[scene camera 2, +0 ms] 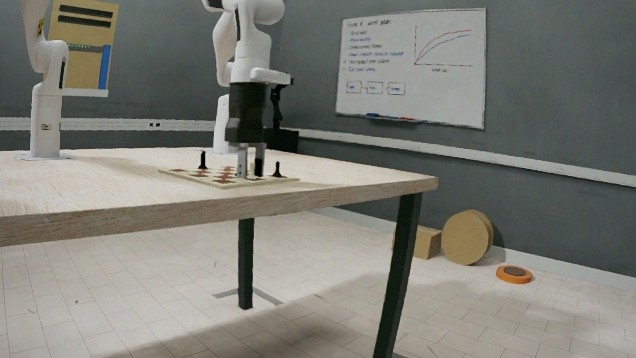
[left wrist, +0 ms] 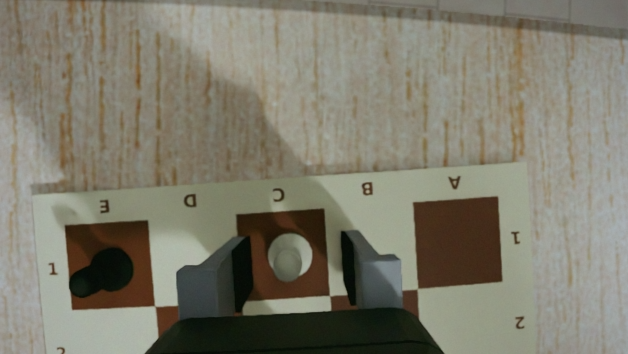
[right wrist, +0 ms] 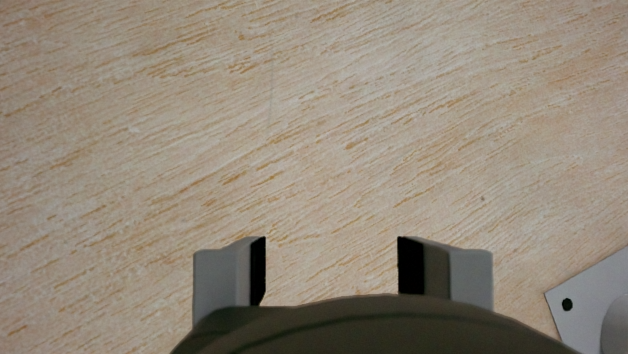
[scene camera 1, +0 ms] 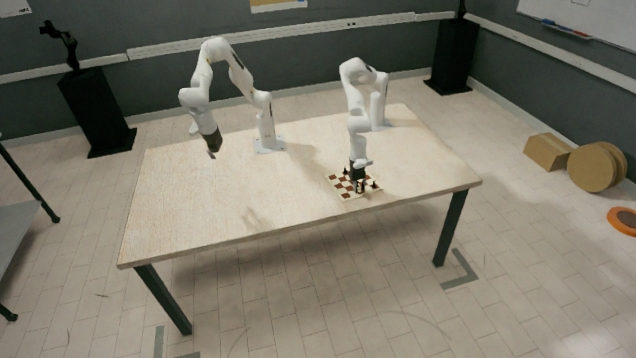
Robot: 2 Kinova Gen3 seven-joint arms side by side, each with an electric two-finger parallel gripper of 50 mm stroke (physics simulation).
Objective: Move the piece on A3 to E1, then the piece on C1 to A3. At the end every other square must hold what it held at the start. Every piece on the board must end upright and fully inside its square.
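Where they show: left gripper, fingertip midpoint: point(scene camera 2: 249, 177) point(left wrist: 296, 259) point(scene camera 1: 359, 190); right gripper, fingertip midpoint: point(right wrist: 331, 265) point(scene camera 1: 215, 153); left arm's base, origin of the base link: point(scene camera 2: 226, 152) point(scene camera 1: 376, 123); right arm's base, origin of the base link: point(scene camera 2: 45, 156) point(scene camera 1: 269, 144).
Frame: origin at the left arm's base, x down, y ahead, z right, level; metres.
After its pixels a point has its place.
The board point(scene camera 1: 367, 192) @[x -0.006, y 0.584, z 0.313 m] point(scene camera 2: 225, 186) @[x -0.004, y 0.606, z 0.438 m] point(left wrist: 517, 200) @[x -0.006, y 0.590, z 0.442 m] lies near the table's front edge. The white piece point(left wrist: 291, 247) @[x -0.016, y 0.567, z 0.345 m] stands on C1. A black piece point(scene camera 1: 374, 184) @[x -0.020, y 0.556, z 0.265 m] point(scene camera 2: 277, 171) @[x -0.017, y 0.556, z 0.269 m] point(left wrist: 115, 269) @[x -0.015, y 0.555, z 0.271 m] stands upright on E1. My left gripper point(scene camera 1: 359, 187) @[x -0.009, y 0.562, z 0.347 m] point(scene camera 2: 250, 172) @[x -0.009, y 0.562, z 0.347 m] point(left wrist: 296, 259) @[x -0.009, y 0.562, z 0.347 m] is open and low at the board, one finger on each side of the white piece, over the D1 and B1 sides. A3 does not show in the left wrist view. My right gripper point(scene camera 1: 212, 155) @[x -0.230, y 0.337, z 0.961 m] point(right wrist: 331, 265) @[x -0.230, y 0.337, z 0.961 m] is open and empty above the table's back left.
Another black piece point(scene camera 1: 345, 171) @[x -0.020, y 0.415, z 0.362 m] point(scene camera 2: 202, 160) @[x -0.025, y 0.412, z 0.366 m] stands toward the board's back; I cannot tell its square. The right arm's base plate point(scene camera 1: 260, 148) @[x -0.001, y 0.023, z 0.743 m] point(right wrist: 575, 285) @[x -0.001, y 0.039, z 0.769 m] is at the table's back edge. The table's front edge point(scene camera 2: 345, 191) @[x 0.009, y 0.679, z 0.198 m] runs close to the board.
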